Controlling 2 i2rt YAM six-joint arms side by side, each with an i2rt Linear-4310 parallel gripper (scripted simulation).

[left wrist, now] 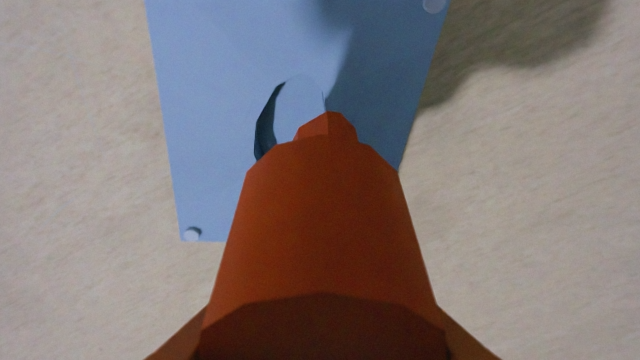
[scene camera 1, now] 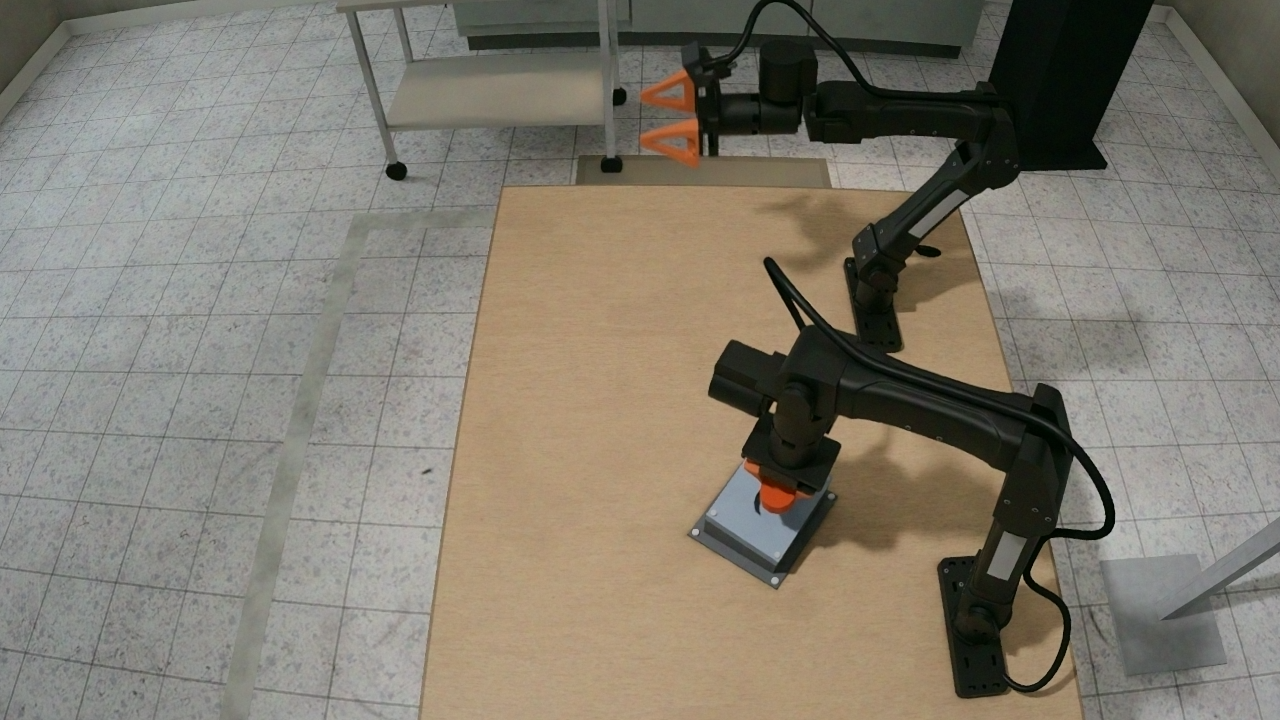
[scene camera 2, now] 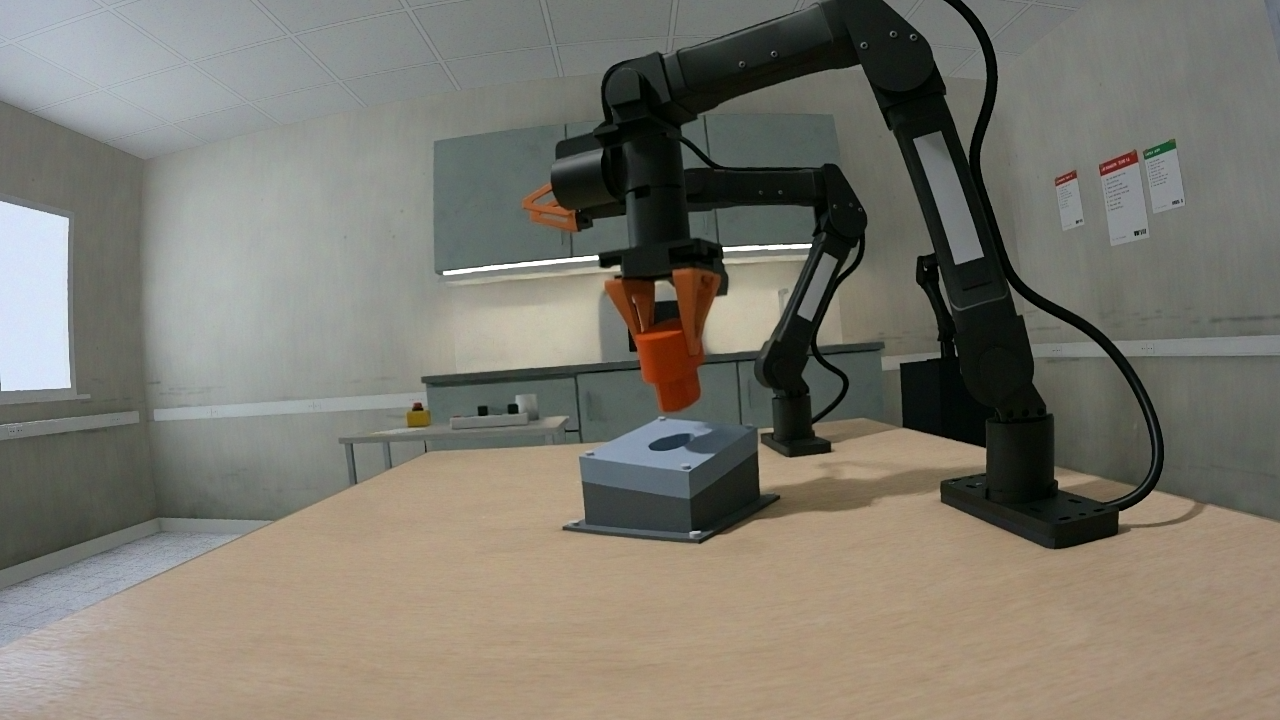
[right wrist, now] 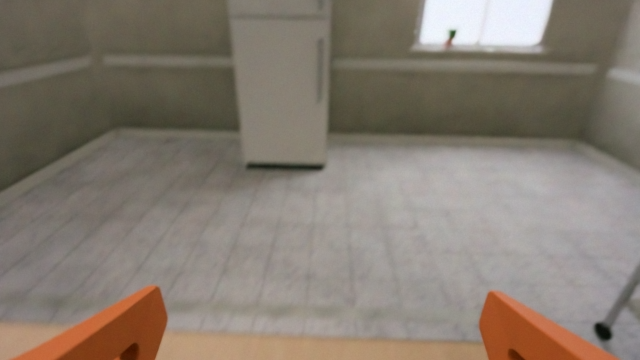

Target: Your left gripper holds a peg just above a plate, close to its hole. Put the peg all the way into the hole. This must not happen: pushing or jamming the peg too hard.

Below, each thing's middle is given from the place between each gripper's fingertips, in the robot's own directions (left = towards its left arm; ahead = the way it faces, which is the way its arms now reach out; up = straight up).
I see the blue-grey plate (scene camera 2: 648, 459) 11 cm below my left hand and 3 cm to the right of it. Also, from my left hand: orange peg (scene camera 2: 663, 352): 2 cm below, 1 cm to the right, 1 cm behind.
My right gripper (scene camera 1: 640, 120) is now 420 mm to the right of the orange peg, 250 mm above it and 120 mm past it. The rest, counted from my right hand: blue-grey plate: 400 mm to the left, 340 mm below, 120 mm behind.
